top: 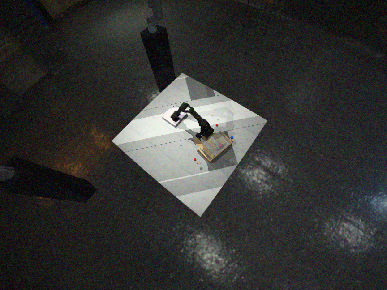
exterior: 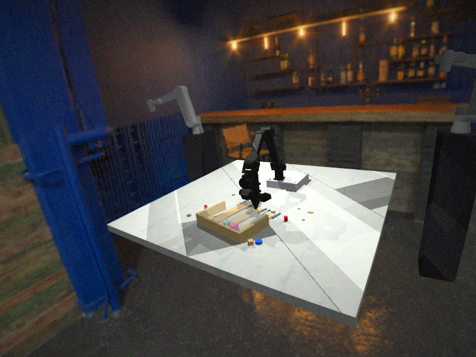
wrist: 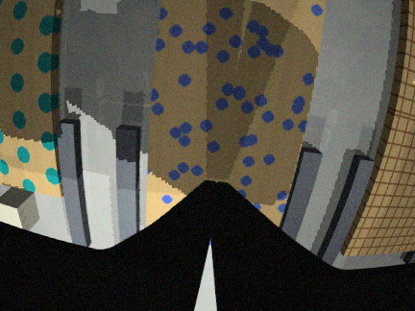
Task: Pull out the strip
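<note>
My gripper tip is now 200 mm short of the teal cube labelled m, 60 mm to the left of it and 10 mm below it. The rest, counted from my gripper tip: small tan block: 300 mm ahead, 120 mm to the left; blue disc: 270 mm ahead, 150 mm to the left.
</note>
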